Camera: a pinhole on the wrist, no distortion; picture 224 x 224 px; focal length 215.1 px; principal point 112.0 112.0 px. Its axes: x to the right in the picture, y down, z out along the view. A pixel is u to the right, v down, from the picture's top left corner.
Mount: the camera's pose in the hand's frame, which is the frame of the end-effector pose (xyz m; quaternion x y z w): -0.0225 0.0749 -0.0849 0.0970 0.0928 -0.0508 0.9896
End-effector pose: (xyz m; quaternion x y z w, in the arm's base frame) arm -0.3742 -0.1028 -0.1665 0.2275 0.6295 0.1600 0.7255
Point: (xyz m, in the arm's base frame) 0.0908 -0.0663 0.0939
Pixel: 17.2 200.8
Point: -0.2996 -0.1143 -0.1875
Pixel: 138.3 45.4
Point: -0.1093 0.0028 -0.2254
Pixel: 175.3 160.1
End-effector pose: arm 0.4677 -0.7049 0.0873 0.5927 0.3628 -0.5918 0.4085
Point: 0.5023 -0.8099 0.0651
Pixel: 135.4 155.5
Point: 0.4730 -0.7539 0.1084
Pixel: 85.4 73.5
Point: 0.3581 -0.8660 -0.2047
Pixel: outside the picture
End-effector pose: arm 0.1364 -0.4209 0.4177 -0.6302 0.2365 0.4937 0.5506
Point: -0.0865 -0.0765 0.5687
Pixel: 18.5 123.3
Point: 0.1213 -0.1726 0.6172
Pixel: 25.0 10.0
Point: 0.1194 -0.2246 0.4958
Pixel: 78.5 42.0
